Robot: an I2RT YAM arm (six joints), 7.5 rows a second.
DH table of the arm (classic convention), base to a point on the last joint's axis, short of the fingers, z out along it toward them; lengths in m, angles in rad. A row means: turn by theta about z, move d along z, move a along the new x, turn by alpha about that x. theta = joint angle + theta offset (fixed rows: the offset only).
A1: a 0.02, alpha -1.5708, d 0.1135, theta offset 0
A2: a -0.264, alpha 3.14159, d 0, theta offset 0
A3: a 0.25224, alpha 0, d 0, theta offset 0.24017
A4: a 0.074, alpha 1.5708, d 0, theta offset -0.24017
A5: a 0, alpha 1.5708, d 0, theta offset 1.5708
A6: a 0, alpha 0, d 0.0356, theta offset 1.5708
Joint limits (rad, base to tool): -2.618..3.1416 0..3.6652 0..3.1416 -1.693..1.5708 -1.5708..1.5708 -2.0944..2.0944
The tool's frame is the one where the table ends.
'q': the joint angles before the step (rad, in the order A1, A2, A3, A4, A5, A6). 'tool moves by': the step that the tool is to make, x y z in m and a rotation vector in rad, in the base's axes. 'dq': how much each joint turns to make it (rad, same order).
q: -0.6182, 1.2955, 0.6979, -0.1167, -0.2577, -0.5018
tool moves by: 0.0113, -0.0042, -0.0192, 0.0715, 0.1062, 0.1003
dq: 0.0031, 0.1153, 0.0515, -0.0856, -0.0663, -0.0742
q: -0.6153, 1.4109, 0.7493, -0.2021, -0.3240, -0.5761
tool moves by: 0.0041, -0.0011, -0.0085, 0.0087, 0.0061, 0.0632
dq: 0.0001, 0.0403, 0.0029, 0.0108, -0.0431, -0.0491
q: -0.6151, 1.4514, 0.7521, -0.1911, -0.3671, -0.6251
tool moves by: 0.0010, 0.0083, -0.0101, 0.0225, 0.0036, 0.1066
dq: 0.0185, 0.0186, -0.0202, -0.0022, -0.0670, -0.0646
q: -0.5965, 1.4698, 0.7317, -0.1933, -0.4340, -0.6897
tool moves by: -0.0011, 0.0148, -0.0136, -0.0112, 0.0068, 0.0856
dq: 0.0413, 0.0033, -0.0546, 0.0377, -0.0155, -0.0482
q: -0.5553, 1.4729, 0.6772, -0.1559, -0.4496, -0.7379
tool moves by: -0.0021, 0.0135, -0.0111, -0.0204, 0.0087, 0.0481
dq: 0.0413, -0.0031, -0.0528, 0.0440, 0.0140, -0.0202
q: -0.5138, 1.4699, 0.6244, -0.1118, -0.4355, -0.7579
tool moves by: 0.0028, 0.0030, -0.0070, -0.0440, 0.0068, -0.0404
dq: 0.0241, 0.0168, -0.0237, 0.0675, 0.0717, 0.0300
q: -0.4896, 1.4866, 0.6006, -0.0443, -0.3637, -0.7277
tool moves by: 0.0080, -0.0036, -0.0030, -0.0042, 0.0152, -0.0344
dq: 0.0062, 0.0428, 0.0265, 0.0143, 0.0329, 0.0278
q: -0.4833, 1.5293, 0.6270, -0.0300, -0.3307, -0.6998
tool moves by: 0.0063, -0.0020, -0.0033, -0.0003, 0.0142, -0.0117
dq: 0.0061, 0.0359, 0.0217, 0.0051, 0.0160, 0.0109
